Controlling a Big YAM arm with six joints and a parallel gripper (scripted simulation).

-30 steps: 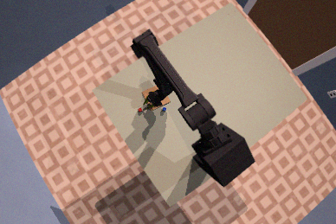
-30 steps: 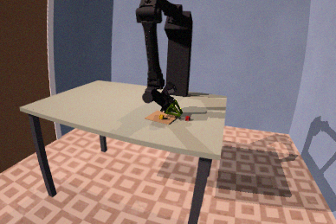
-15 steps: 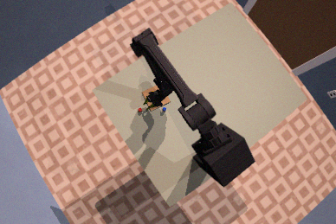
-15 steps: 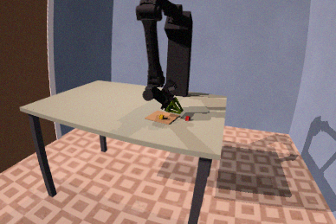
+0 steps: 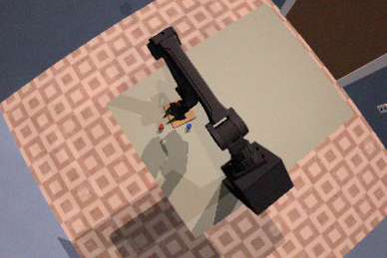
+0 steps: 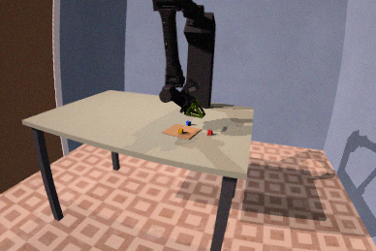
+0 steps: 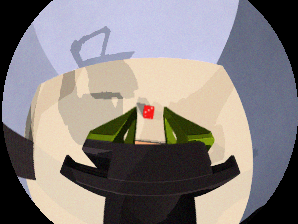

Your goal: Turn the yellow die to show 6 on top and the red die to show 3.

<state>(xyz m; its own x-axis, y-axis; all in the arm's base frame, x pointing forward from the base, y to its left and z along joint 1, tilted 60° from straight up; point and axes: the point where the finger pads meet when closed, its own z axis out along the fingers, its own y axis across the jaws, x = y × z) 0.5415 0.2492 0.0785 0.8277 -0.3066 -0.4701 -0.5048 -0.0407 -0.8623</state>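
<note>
My hand is 8 cm above the red die, 4 cm to the right of it and 2 cm past it. Round my hand: yellow die (8 cm below, 7 cm ahead, 6 cm to the right); then blue die (11 cm to the right, 8 cm below, 5 cm behind); then orange mat (9 cm below, 8 cm to the right, 5 cm ahead).
</note>
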